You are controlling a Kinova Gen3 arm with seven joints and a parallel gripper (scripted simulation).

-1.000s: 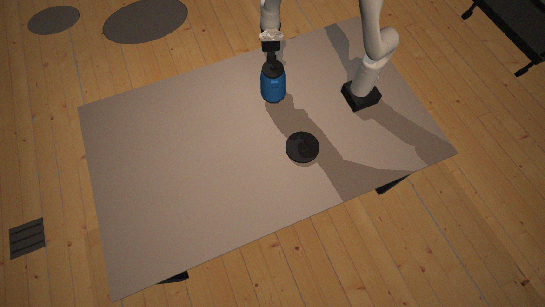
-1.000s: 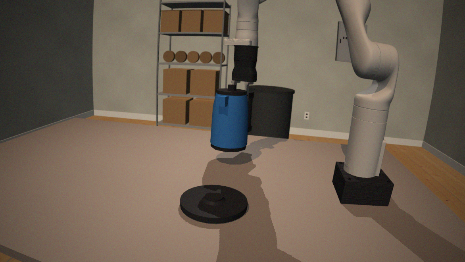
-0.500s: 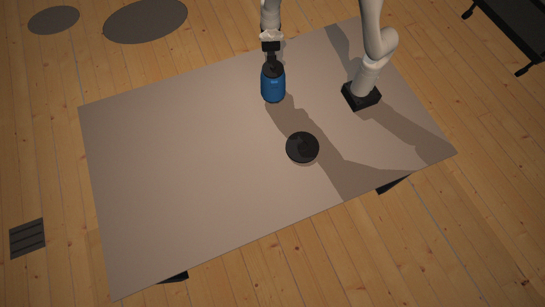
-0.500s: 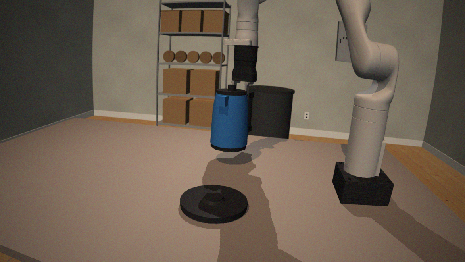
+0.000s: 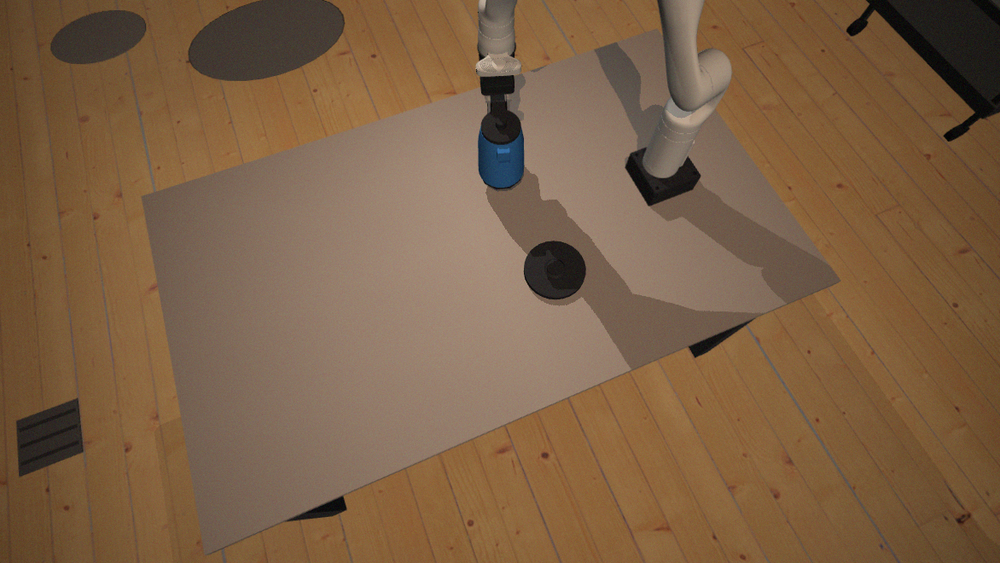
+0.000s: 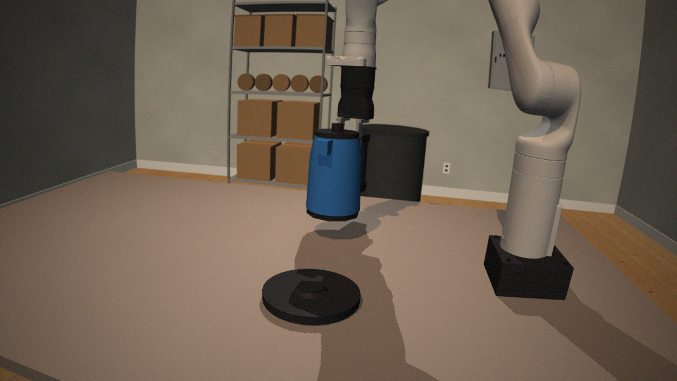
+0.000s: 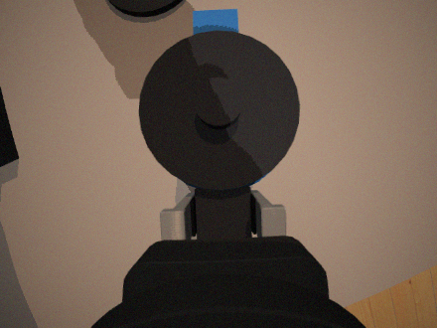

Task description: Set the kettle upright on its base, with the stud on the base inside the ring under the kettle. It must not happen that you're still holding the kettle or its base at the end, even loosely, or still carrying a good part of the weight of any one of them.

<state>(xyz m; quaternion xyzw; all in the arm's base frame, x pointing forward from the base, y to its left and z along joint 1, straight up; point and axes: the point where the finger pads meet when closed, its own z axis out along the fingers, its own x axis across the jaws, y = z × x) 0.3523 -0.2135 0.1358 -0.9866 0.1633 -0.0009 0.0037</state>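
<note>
Right now the blue kettle is 6 cm below my hand, 3 cm to the left of it and 1 cm ahead of it. From my hand the other things lie so: round black base (35 cm to the left, 19 cm below, 1 cm ahead).
</note>
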